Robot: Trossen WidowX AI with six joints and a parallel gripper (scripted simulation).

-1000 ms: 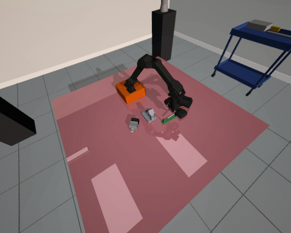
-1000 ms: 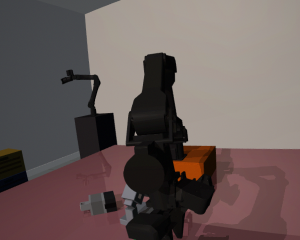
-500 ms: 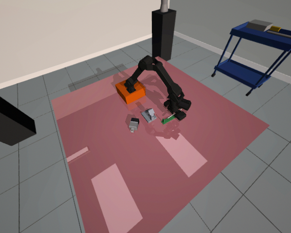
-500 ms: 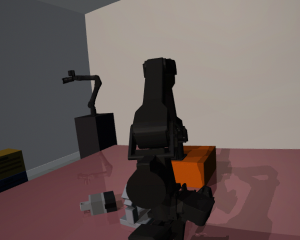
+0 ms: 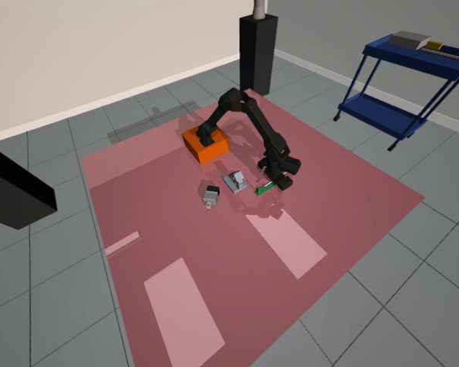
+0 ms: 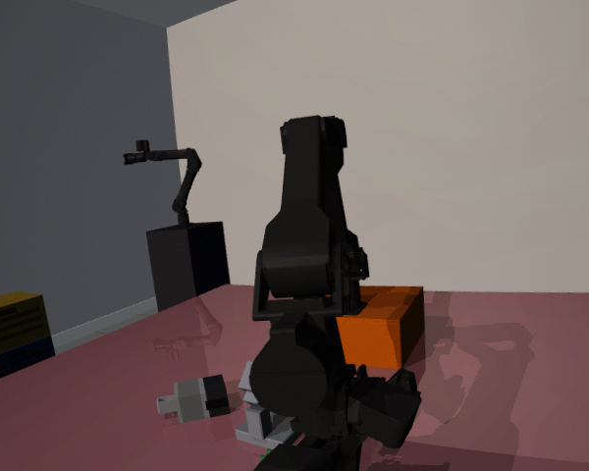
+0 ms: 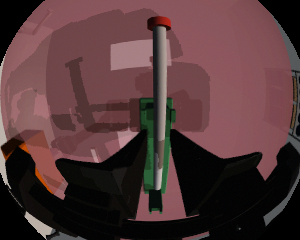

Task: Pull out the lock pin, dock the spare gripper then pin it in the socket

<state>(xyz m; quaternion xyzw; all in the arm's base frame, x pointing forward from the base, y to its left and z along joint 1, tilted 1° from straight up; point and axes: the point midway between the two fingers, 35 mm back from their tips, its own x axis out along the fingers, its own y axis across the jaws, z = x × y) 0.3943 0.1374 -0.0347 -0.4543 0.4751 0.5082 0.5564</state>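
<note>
The green tray lies 40 mm to the right of my gripper tip and 10 mm above it. Round my gripper tip: grey mount: 110 mm behind, 150 mm to the right, 40 mm above; then spare gripper: 110 mm behind, 300 mm to the right.
</note>
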